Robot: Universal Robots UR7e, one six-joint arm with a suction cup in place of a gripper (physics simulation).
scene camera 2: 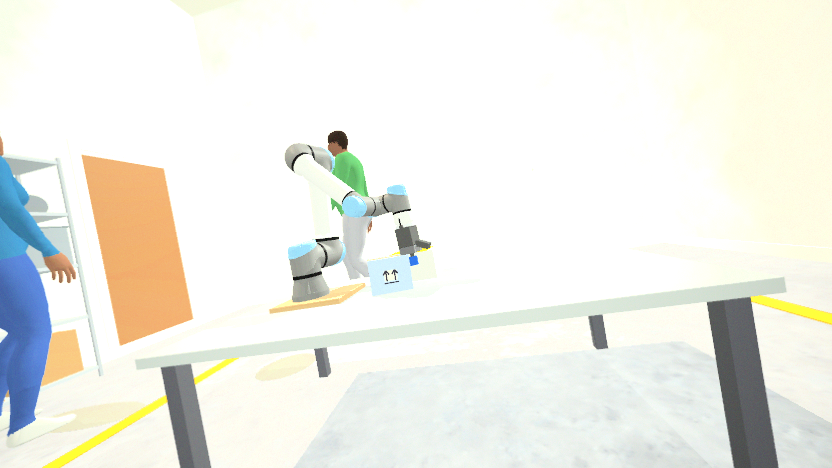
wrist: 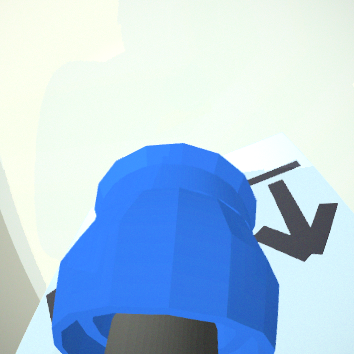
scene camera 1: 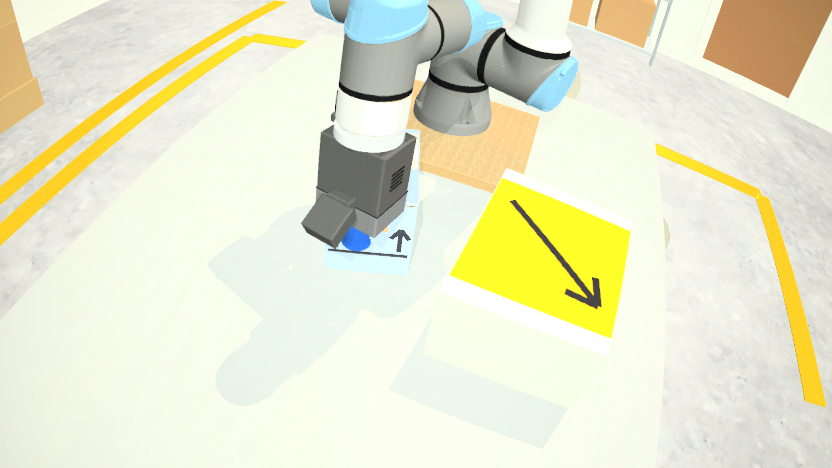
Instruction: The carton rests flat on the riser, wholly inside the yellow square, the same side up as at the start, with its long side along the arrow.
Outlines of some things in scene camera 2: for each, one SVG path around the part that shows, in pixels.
A carton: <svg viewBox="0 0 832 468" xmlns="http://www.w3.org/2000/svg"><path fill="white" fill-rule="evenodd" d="M408 254L367 259L372 296L414 289Z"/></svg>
A white riser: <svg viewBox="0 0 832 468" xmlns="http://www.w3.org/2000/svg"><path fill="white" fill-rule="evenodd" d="M440 245L431 246L429 249L422 248L421 251L414 253L414 256L417 255L419 264L410 266L412 281L436 278L444 270Z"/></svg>
